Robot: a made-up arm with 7 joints. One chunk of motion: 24 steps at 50 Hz.
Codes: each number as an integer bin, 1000 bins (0 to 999) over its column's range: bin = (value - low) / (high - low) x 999, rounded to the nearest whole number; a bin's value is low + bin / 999 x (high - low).
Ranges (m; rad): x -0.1..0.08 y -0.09..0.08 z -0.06..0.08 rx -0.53..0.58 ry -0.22..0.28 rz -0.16..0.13
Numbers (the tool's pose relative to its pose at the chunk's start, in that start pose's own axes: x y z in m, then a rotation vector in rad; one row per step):
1: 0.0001 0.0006 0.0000 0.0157 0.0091 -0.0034
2: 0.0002 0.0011 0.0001 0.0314 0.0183 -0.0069
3: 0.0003 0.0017 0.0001 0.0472 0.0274 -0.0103
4: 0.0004 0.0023 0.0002 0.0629 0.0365 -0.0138
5: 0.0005 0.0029 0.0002 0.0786 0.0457 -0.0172
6: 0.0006 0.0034 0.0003 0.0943 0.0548 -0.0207
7: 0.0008 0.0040 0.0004 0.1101 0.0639 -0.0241
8: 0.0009 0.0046 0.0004 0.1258 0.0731 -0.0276
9: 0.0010 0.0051 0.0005 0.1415 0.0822 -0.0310
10: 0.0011 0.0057 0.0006 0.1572 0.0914 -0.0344
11: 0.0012 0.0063 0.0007 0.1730 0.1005 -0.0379
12: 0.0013 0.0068 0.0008 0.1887 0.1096 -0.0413
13: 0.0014 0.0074 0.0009 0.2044 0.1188 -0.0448
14: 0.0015 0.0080 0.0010 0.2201 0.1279 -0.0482
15: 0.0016 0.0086 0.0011 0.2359 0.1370 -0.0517
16: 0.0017 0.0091 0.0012 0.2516 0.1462 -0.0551
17: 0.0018 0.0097 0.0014 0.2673 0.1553 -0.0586
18: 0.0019 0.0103 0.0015 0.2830 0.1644 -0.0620
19: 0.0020 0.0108 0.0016 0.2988 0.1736 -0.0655
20: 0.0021 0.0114 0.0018 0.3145 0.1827 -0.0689
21: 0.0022 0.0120 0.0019 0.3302 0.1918 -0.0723
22: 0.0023 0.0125 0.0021 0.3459 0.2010 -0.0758
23: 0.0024 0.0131 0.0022 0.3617 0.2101 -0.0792
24: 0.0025 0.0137 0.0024 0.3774 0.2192 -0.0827
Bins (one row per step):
1: 556 532 428 491 458 539
2: 556 535 429 505 476 527
3: 557 539 429 519 494 516
4: 557 542 430 534 512 504
5: 558 546 430 548 531 492
6: 558 549 430 562 549 480
7: 559 552 431 576 567 468
8: 560 556 431 590 586 456
9: 561 559 432 604 604 444
10: 561 562 432 618 622 433
11: 562 566 433 633 640 421
12: 562 569 434 647 659 409
13: 563 572 435 661 677 397
14: 563 576 435 675 695 385
15: 564 579 436 689 713 373
16: 564 582 437 703 732 361
17: 565 586 438 718 750 349
18: 566 589 439 732 768 338
19: 566 592 440 746 786 326
20: 567 596 441 760 805 314
21: 567 599 442 774 823 302
22: 568 602 443 788 841 290
23: 568 606 444 803 859 278
24: 569 609 445 817 878 266

